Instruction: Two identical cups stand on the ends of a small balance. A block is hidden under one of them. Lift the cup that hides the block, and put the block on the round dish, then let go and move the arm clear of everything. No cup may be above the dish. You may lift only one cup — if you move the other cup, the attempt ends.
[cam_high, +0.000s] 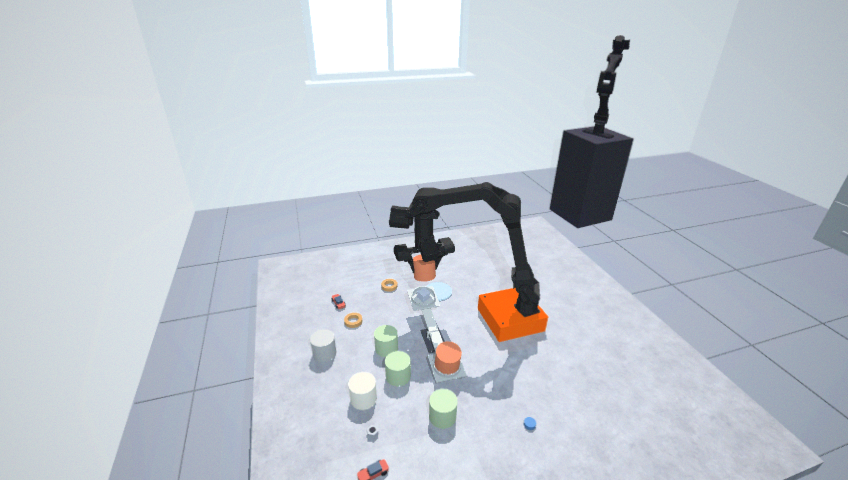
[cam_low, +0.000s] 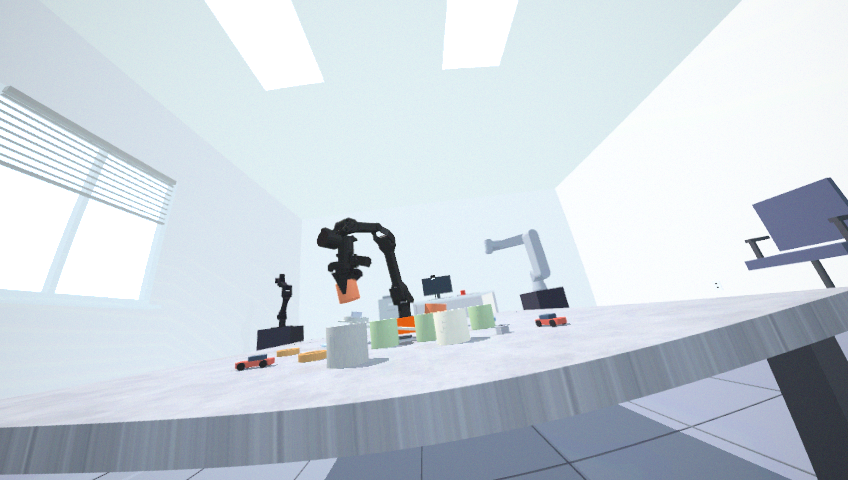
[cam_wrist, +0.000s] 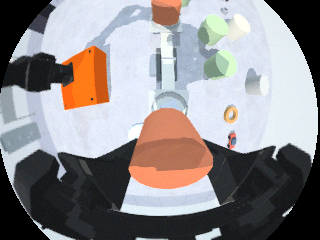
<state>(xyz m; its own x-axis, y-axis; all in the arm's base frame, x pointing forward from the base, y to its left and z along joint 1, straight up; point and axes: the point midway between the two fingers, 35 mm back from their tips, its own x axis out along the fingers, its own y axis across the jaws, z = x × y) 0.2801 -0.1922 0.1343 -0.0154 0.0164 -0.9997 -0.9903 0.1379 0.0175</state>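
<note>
Right now the small pale block is 7 cm below my gripper tip, 3 cm to the left of it and 1 cm ahead of it. Also, from my gripper tip: small balance (15 cm to the left, 12 cm below, 3 cm ahead); then pale blue round dish (16 cm below, 8 cm behind, 7 cm to the right); then small grey nut (38 cm to the left, 30 cm ahead, 15 cm below).
</note>
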